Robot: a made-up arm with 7 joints.
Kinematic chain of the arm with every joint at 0, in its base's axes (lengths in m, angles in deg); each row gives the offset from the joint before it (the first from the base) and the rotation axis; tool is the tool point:
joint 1: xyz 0 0 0.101 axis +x
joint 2: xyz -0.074 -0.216 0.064 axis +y
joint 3: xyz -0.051 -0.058 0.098 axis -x
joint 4: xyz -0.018 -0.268 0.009 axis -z
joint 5: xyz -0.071 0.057 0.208 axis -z
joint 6: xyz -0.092 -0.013 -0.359 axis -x
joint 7: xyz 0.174 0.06 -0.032 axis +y
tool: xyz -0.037 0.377 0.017
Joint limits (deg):
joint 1: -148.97..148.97
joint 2: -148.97..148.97
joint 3: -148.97..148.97
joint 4: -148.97..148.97
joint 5: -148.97..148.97
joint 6: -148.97..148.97
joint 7: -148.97..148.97
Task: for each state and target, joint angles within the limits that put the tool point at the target. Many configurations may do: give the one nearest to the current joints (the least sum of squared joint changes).
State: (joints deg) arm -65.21 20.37 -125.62 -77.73 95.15 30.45 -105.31
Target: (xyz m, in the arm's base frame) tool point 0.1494 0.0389 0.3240
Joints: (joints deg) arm -47.20 30.30 -125.08 -72.15 102.11 -4.72 -105.42
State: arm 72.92 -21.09 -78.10 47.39 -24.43 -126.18 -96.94
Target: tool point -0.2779 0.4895 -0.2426
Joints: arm 113.16 -7.36 -78.88 51.96 -10.12 -148.97 -95.81
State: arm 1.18 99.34 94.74 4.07 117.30 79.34 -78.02
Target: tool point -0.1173 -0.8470 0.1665
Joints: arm 16.07 92.97 71.38 26.32 132.84 106.31 -76.92
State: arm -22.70 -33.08 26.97 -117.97 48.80 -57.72 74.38
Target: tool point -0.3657 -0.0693 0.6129
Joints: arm -28.62 -17.73 31.21 -113.05 56.89 -66.69 75.79
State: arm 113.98 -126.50 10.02 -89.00 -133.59 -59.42 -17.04
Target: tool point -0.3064 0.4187 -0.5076
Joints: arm 100.76 -133.67 4.95 -86.42 -136.47 -80.00 -15.37
